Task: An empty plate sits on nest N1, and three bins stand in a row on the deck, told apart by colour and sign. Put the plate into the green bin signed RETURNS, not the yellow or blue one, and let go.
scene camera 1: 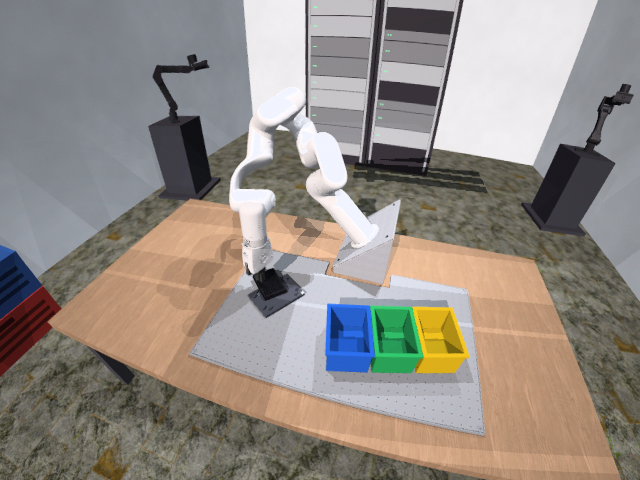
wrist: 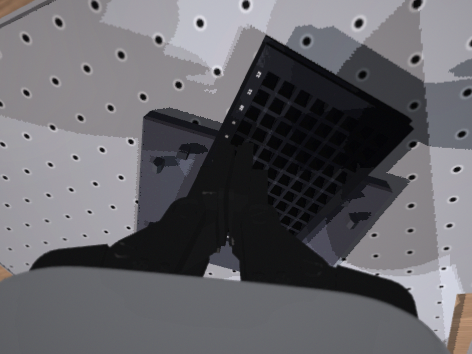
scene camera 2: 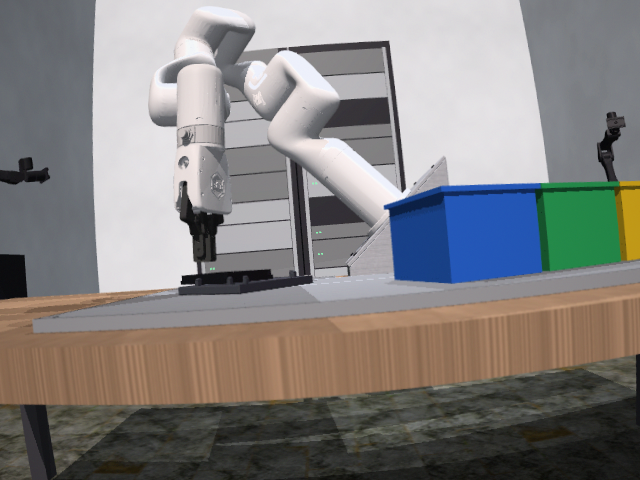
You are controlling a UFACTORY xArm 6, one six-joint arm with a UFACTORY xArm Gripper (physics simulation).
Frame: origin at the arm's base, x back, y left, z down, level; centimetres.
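Seen in the pictures: gripper, fingertip midpoint: [scene camera 1: 260, 279] [wrist: 236, 167] [scene camera 2: 204, 261]; arm's base, origin of the base link: [scene camera 1: 365, 237].
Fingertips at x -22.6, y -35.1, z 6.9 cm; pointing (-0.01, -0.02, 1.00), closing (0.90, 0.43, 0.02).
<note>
Offsets run from my fingertips to a thing's top centre. "pt": to the spot under its first point. Level surfaces: height alone.
The black gridded plate {dx +1.0, dy +2.8, dz +1.8 cm} [scene camera 1: 271, 285] [scene camera 2: 227, 276] [wrist: 305, 145] lies turned askew across the dark grey nest {dx -2.7, dy +6.3, dz +2.3 cm} [scene camera 1: 287, 299] [scene camera 2: 273, 283] [wrist: 162, 187], overhanging it at one end. My gripper [scene camera 1: 256, 275] [scene camera 2: 203, 258] [wrist: 236, 167] is shut and empty. Its closed fingers are at the plate's numbered long side in the wrist view; whether they touch it is unclear. The green bin [scene camera 1: 395, 363] [scene camera 2: 578, 227] stands between the blue bin [scene camera 1: 348, 363] [scene camera 2: 493, 232] and the yellow bin {pt dx -23.7, dy +58.9, dz -0.7 cm} [scene camera 1: 439, 364] [scene camera 2: 630, 222]. The green bin looks empty. No sign is readable.
The bins stand side by side on the perforated deck {dz +4.4 cm} [scene camera 1: 248, 346] [wrist: 75, 165], to the right of the nest in both scene views. The slanted arm mount [scene camera 1: 374, 258] stands behind the deck. The wooden table {dz +5.8 cm} [scene camera 1: 129, 310] extends around it.
</note>
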